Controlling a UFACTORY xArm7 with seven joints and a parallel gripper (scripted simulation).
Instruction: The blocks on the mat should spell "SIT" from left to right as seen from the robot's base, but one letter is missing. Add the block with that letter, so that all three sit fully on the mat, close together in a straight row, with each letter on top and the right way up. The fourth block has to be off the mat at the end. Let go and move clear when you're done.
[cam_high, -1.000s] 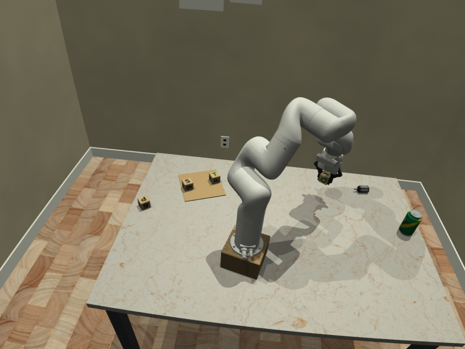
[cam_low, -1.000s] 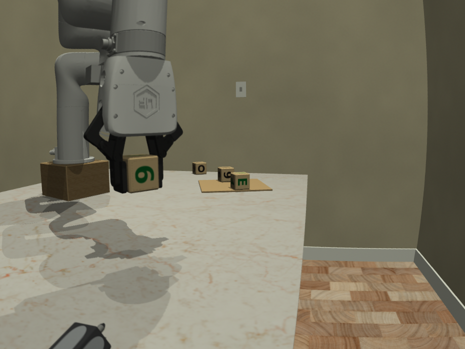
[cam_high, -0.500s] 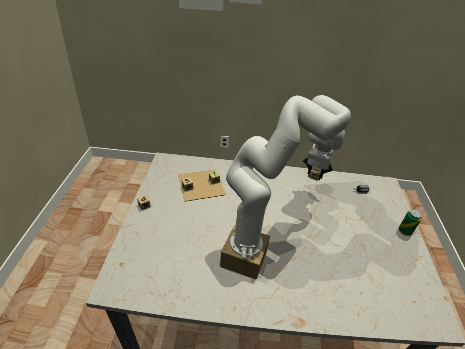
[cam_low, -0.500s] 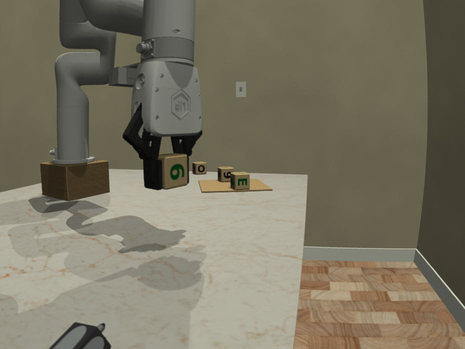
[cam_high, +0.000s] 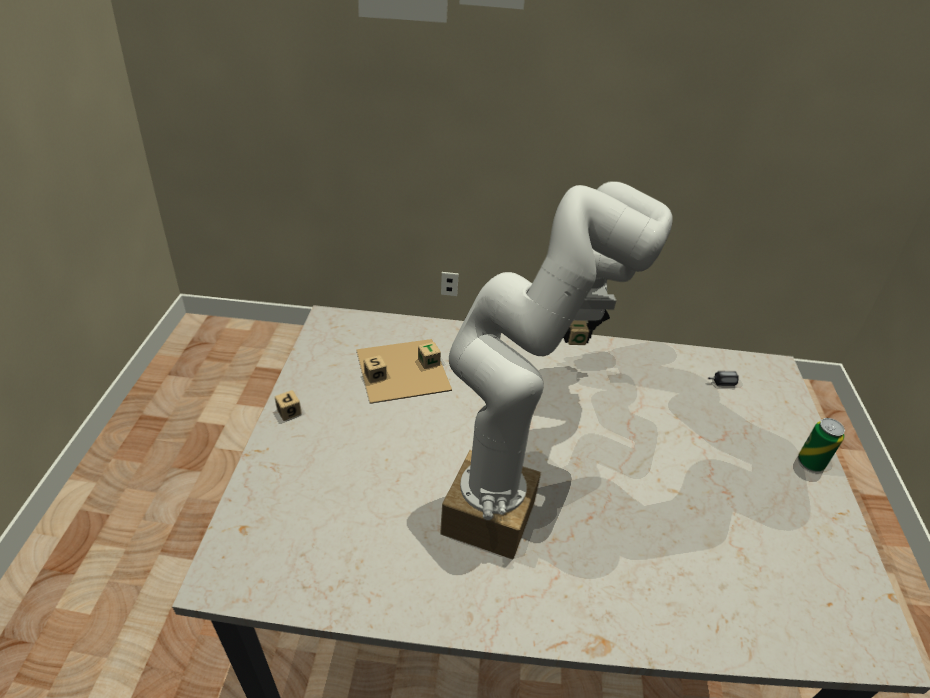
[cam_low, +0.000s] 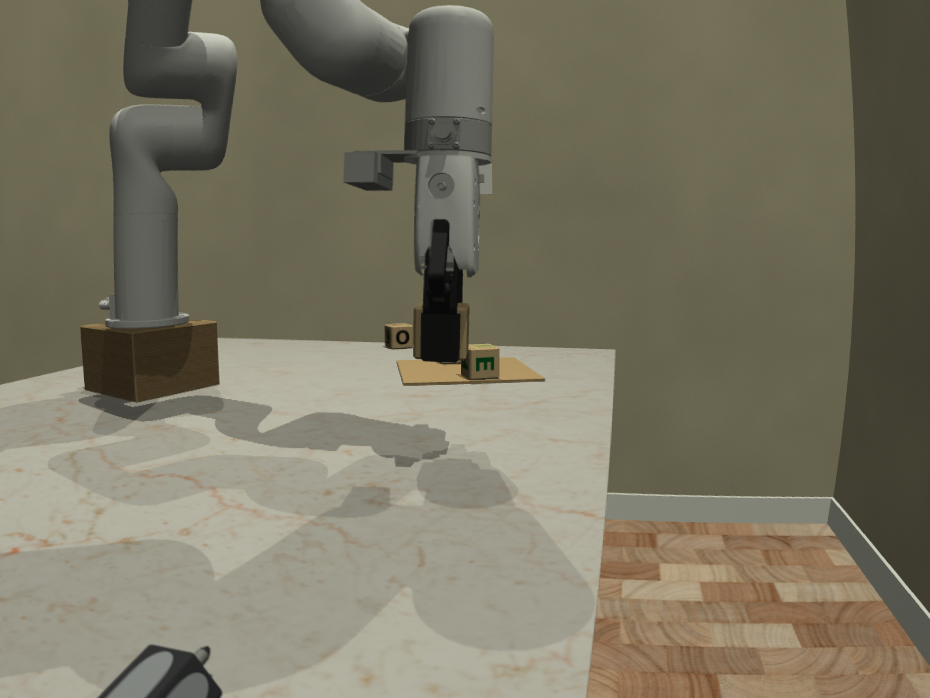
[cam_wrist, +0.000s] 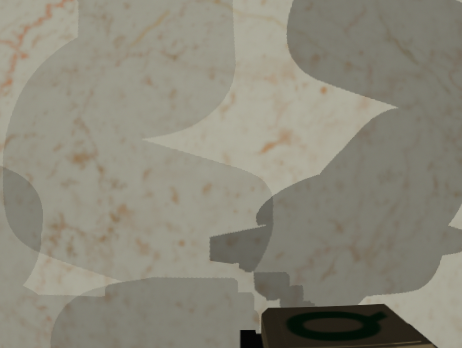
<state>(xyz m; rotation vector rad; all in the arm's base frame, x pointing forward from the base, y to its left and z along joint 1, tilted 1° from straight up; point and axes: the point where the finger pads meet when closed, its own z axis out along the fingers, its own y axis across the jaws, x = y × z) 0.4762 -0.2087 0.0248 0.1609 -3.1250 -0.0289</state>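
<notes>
The tan mat lies 420 mm to the left of my hand, 110 mm below it and 50 mm behind it. From my hand the other things lie so: T block 360 mm to the left, 80 mm below, 20 mm behind; then black object 390 mm to the right, 90 mm below, 30 mm behind; then green can 540 mm to the right, 290 mm behind, 50 mm below.
</notes>
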